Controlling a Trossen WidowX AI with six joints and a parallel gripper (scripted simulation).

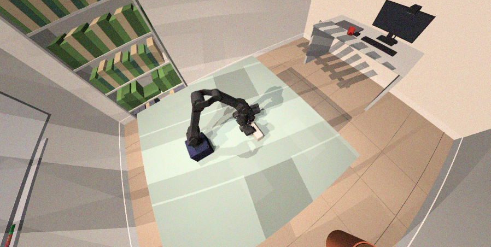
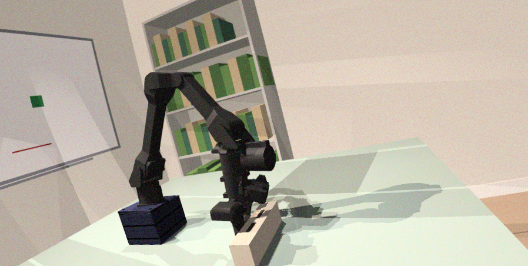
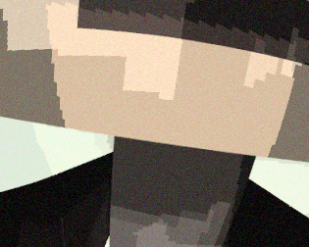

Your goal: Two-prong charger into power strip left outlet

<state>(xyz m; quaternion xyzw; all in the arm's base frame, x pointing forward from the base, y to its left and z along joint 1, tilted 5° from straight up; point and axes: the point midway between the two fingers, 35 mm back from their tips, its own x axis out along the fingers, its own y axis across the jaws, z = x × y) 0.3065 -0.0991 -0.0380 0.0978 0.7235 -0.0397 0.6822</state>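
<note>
Right now the black two-prong charger is 20 mm ahead of my gripper tip and 10 mm above it.
</note>
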